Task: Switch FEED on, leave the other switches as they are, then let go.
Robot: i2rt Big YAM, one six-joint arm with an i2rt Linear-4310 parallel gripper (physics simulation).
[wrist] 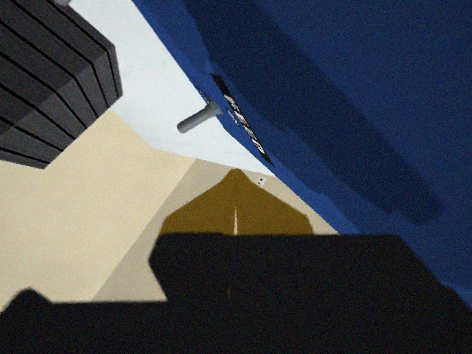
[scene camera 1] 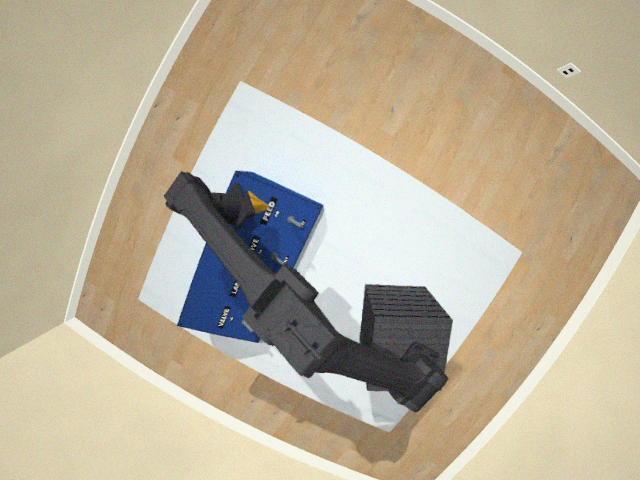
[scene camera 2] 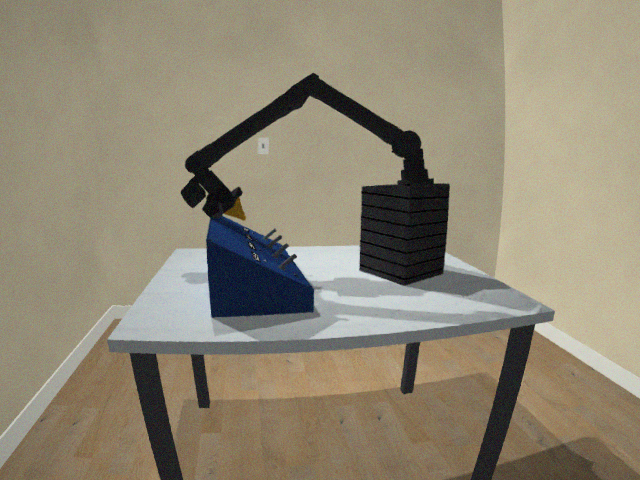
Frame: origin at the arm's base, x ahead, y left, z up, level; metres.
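Where they show: gripper, fingertip midpoint: (wrist: 235, 176) (scene camera 1: 267, 207) (scene camera 2: 245, 219); arm's base at its link origin: (scene camera 1: 414, 365) (scene camera 2: 415, 184).
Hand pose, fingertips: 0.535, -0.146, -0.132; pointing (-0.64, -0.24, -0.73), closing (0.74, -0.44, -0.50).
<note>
Each offset is from my fingertips to the top centre of the thing, as dx, dy, dz. Level surfaces: height alone.
The blue sloped switch panel (scene camera 1: 199, 304) (scene camera 2: 258, 294) (wrist: 400, 75) stands on the table. Its FEED label {-0.004, +0.013, -0.030} (scene camera 1: 268, 210) is near one end, with the grey FEED lever {-0.086, +0.006, -0.031} (scene camera 1: 296, 222) (scene camera 2: 270, 233) on the low side of it. In scene view 2 the several levers lean much alike; I cannot tell the FEED lever's setting for certain. The wrist view shows a grey lever (wrist: 197, 118) beside a label too slanted to read. My gripper (scene camera 1: 267, 207) (scene camera 2: 243, 218) (wrist: 235, 176) is shut and empty, over the panel's upper part by the FEED label, apart from the levers.
Another lever {-0.095, +0.126, -0.031} (scene camera 1: 279, 258) stands beside FEED's, partly by the arm. The VALVE label {-0.033, +0.372, -0.030} (scene camera 1: 223, 317) is at the other end; the arm hides parts between. The dark ribbed arm base (scene camera 1: 408, 330) (scene camera 2: 403, 232) (wrist: 55, 85) stands across the white table {dz -0.163} (scene camera 1: 413, 222) (scene camera 2: 361, 325).
</note>
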